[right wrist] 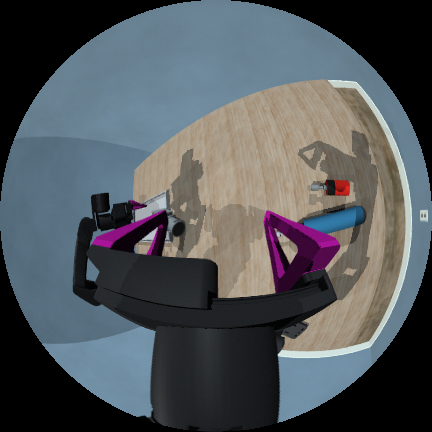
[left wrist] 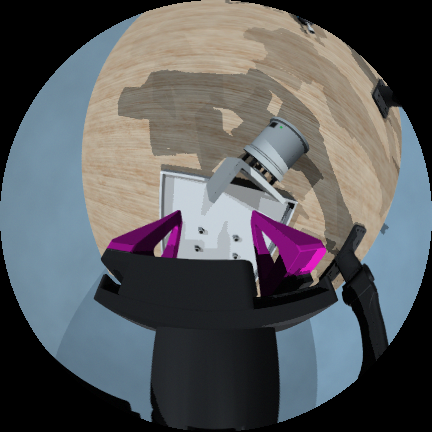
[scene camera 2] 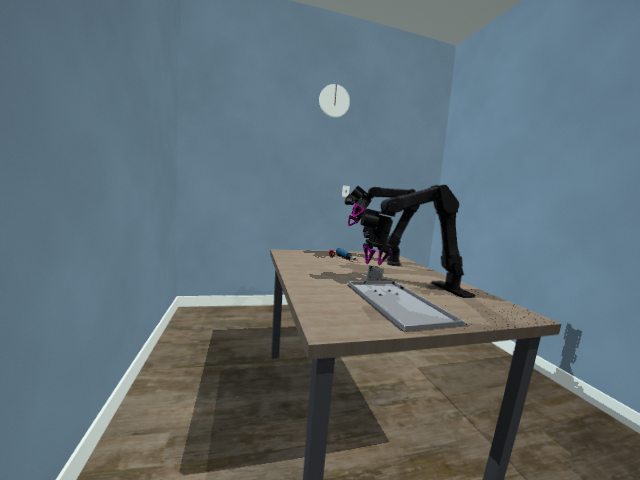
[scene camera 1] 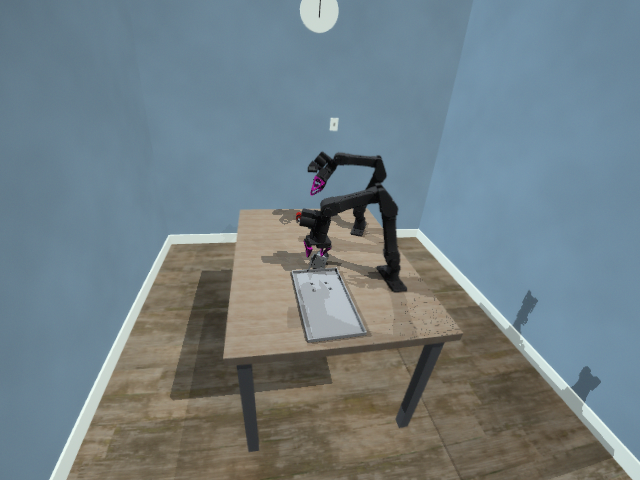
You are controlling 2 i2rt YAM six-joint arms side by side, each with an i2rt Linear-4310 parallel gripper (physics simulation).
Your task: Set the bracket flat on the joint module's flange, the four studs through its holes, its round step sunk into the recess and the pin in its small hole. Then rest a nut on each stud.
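Frame: origin at the left arm's base, x down, y ahead, z right, level; metres.
Seen in the pictures: left gripper, between the fingertips: (right wrist: 148,213) (left wrist: 216,215) (scene camera 2: 372,264) (scene camera 1: 314,256); right gripper, between the fingertips: (right wrist: 215,215) (scene camera 2: 350,221) (scene camera 1: 311,193); left arm's base, origin of its link: (left wrist: 342,255) (scene camera 2: 451,289) (scene camera 1: 390,278); right arm's base, origin of its link: (scene camera 2: 393,262) (scene camera 1: 358,228).
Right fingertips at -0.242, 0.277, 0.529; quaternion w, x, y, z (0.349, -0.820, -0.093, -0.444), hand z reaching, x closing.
Note:
Offsets run from my right fingertips to a thing's top centre, as dx, dy, dz. "spot": to the spot under its first point.
The grey joint module {+0.174, +0.028, -0.354} (left wrist: 284,149) (right wrist: 176,228) appears to lie on its side, its dark studs towards the tray. The grey angled bracket {+0.155, +0.058, -0.407} (scene camera 1: 318,260) (scene camera 2: 374,273) (left wrist: 224,181) stands upright between module and tray; in the left wrist view a gap with studs shows between it and the module, and its seating cannot be told. Several small nuts {+0.232, +0.045, -0.510} (scene camera 1: 325,283) (scene camera 2: 389,290) (left wrist: 236,238) stand on the tray {+0.226, +0.083, -0.620} (scene camera 1: 333,312) (scene camera 2: 426,310) (left wrist: 161,200). My left gripper (scene camera 1: 315,255) (scene camera 2: 374,263) (left wrist: 216,215) is open, empty, above the bracket. My right gripper (scene camera 1: 312,193) (scene camera 2: 350,224) (right wrist: 215,215) is wide open, empty, high above the table's far part.
A red and black tool {+0.208, +0.033, +0.154} (scene camera 1: 298,217) (scene camera 2: 331,253) (right wrist: 338,187) and a blue cylinder {spot: +0.216, -0.024, +0.123} (scene camera 2: 342,253) (right wrist: 335,220) lie at the table's far end. The tray's raised rim runs close beside the bracket. The arm bases stand along the table's right side in both scene views.

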